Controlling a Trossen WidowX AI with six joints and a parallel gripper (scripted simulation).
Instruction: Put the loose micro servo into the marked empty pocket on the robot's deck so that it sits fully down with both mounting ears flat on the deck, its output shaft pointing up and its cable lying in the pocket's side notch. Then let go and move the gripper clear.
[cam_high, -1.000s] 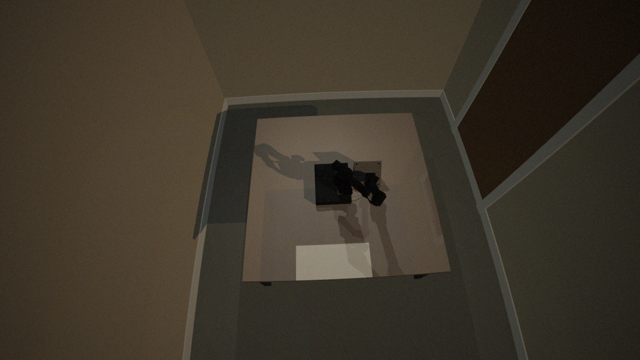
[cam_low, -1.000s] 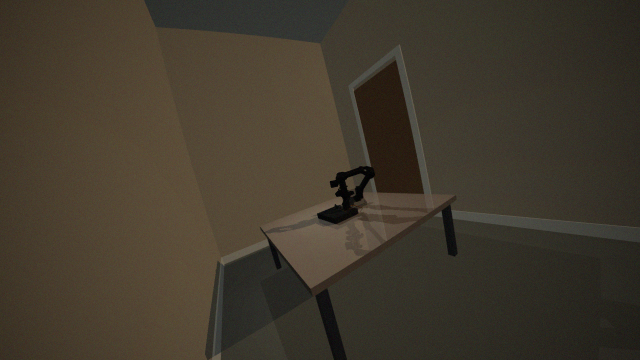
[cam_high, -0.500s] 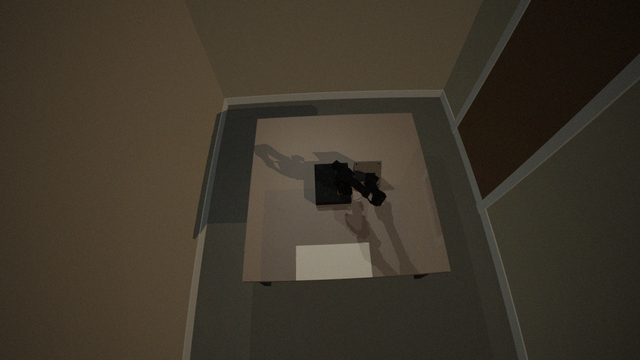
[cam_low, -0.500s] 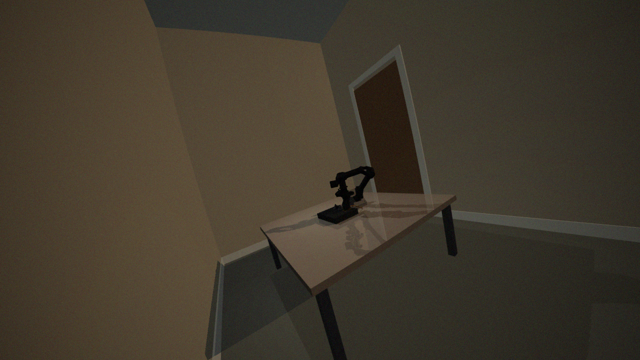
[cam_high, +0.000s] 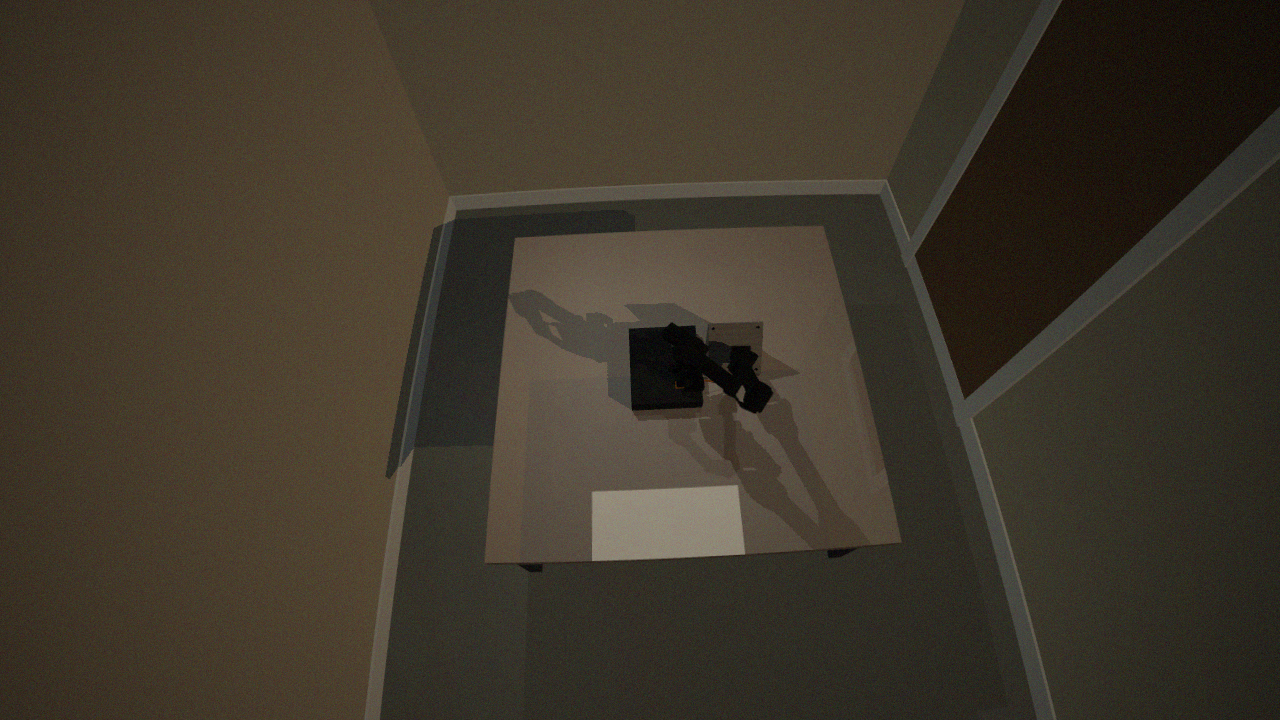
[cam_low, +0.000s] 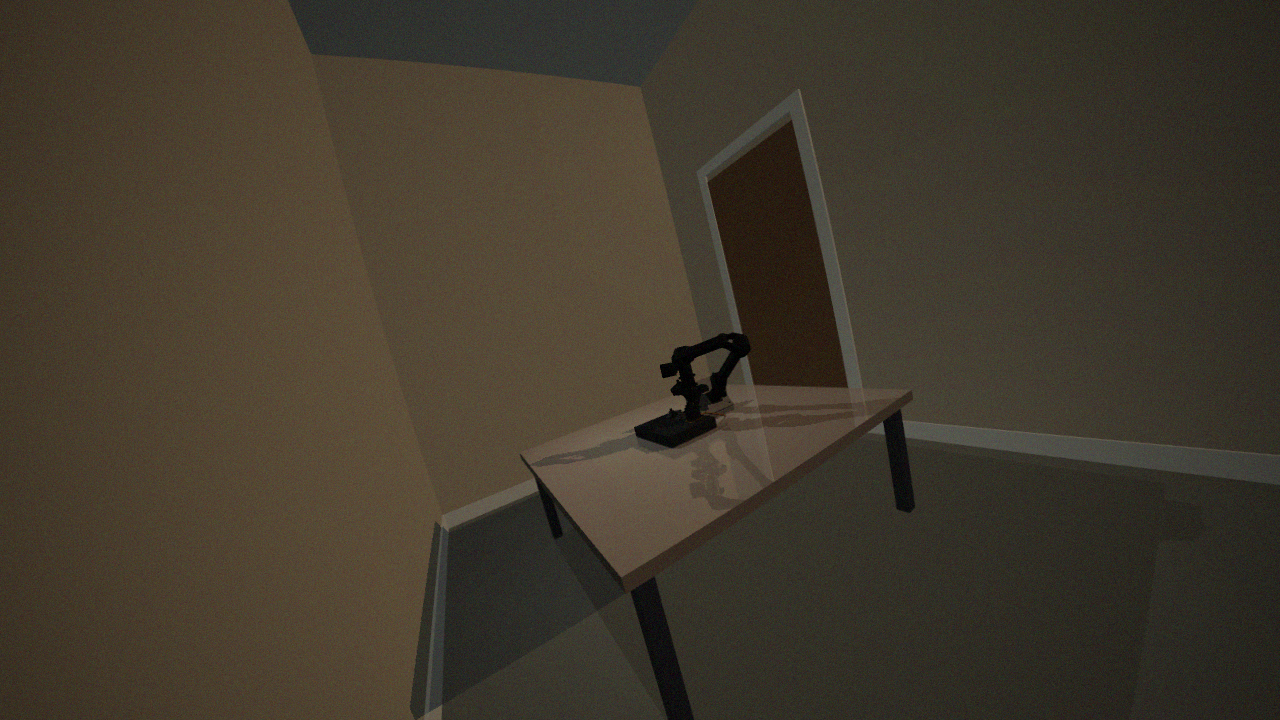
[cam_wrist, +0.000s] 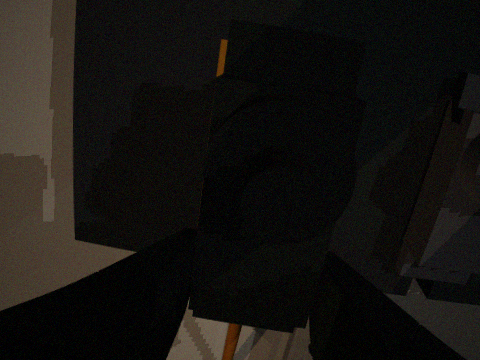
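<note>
My gripper tip is now 130 mm short of the black robot deck, 70 mm to the left of it and 70 mm above it.
</note>
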